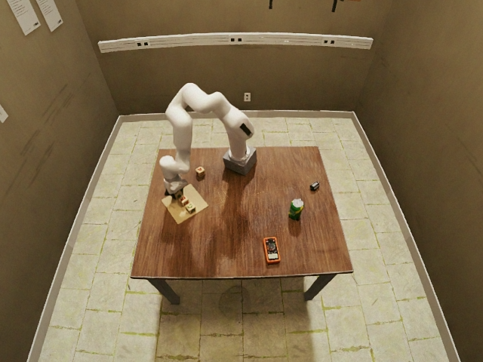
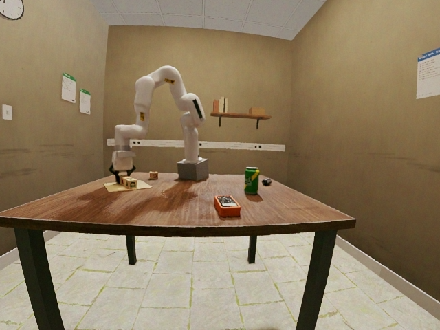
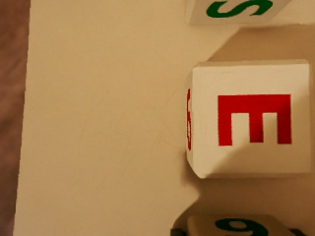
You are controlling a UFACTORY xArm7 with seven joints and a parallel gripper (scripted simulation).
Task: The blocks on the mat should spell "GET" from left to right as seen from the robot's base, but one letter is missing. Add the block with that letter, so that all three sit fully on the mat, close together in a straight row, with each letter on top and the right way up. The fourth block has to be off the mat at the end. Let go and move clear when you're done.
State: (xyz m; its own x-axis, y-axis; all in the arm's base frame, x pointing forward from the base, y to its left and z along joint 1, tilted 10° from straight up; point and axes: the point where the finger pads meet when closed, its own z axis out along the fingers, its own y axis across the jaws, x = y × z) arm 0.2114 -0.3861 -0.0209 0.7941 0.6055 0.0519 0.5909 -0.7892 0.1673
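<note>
Right now my hand is right at the wooden letter block. Also, from my hand: green soda can: 200 mm ahead, 650 mm to the left, 40 mm above; then dark object: 20 mm ahead, 820 mm to the left, 10 mm below; then orange device: 390 mm ahead, 480 mm to the left, 10 mm below.
</note>
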